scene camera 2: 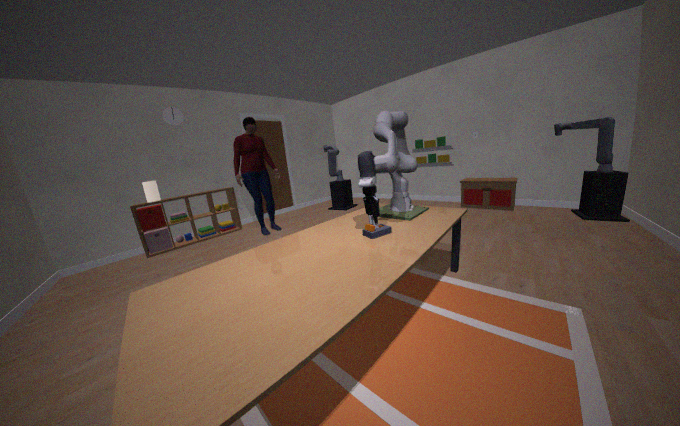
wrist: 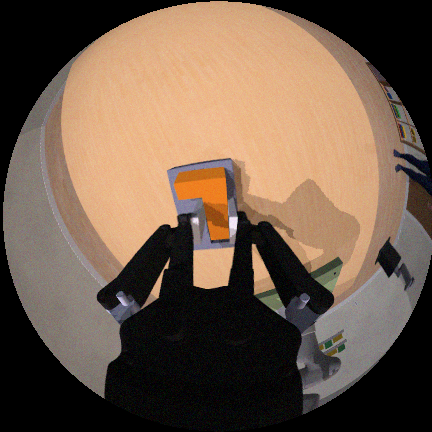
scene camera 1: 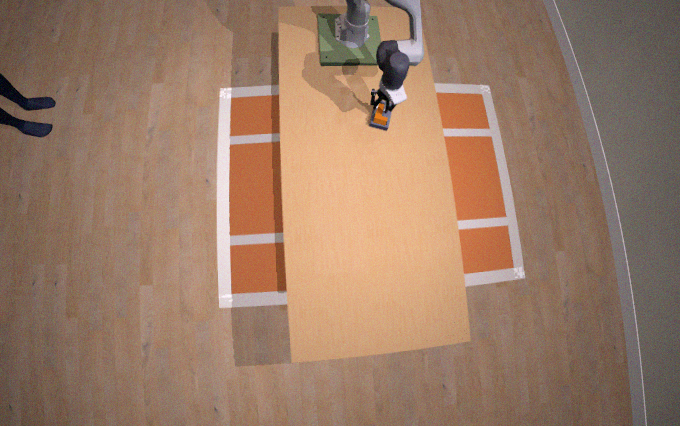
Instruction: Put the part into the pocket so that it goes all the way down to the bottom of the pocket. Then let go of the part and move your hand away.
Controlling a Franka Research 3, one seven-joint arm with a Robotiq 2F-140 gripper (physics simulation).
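Note:
The orange L-shaped part (scene camera 1: 380, 120) (scene camera 2: 369, 227) (wrist: 214, 192) sits at the pocket of the grey-blue block (scene camera 1: 379, 127) (scene camera 2: 379, 232) (wrist: 200, 164), which lies on the table. The part's upper portion stands above the block's top, and a dark gap shows at the end of its long leg. How deep its underside sits is hidden. My gripper (scene camera 1: 382, 106) (wrist: 216, 206) points down over the block, and its pale pads are shut on the long leg of the part, one on each side. In scene camera 2 the fingertips are small and dark just behind the part.
The wooden table (scene camera 1: 371, 225) (scene camera 2: 260, 296) carries the block near the arm's green base plate (scene camera 1: 346, 57) (scene camera 2: 414, 212) (wrist: 327, 280). A person (scene camera 2: 252, 160) stands on the floor beyond the table, near a low shelf unit with bins.

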